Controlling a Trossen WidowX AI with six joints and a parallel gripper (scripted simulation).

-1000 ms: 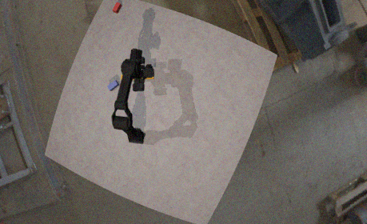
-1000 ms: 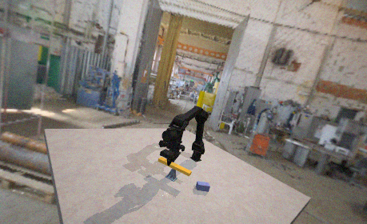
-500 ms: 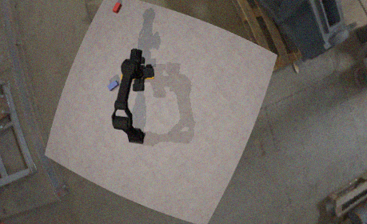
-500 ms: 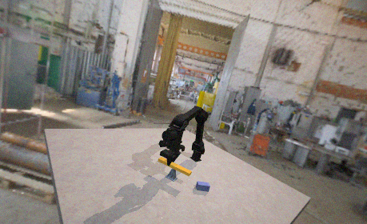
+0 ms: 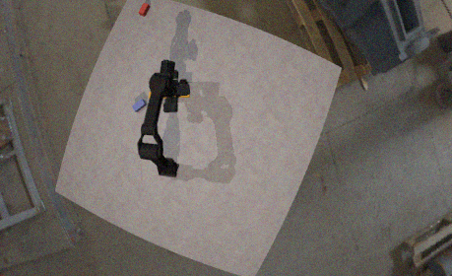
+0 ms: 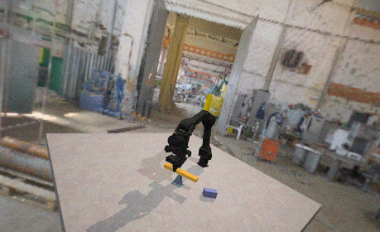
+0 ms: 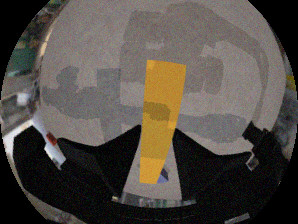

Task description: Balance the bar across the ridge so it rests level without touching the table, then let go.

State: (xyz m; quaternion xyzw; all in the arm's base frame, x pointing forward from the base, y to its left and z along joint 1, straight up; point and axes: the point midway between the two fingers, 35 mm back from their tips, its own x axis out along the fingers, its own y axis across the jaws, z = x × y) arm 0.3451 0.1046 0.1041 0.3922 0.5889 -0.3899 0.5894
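My gripper tip is now 30 mm to the right of the yellow bar and 10 mm past it. Round my gripper tip: red block 400 mm to the left, 390 mm ahead, 50 mm below; then blue block 170 mm to the left, 110 mm behind, 50 mm below.
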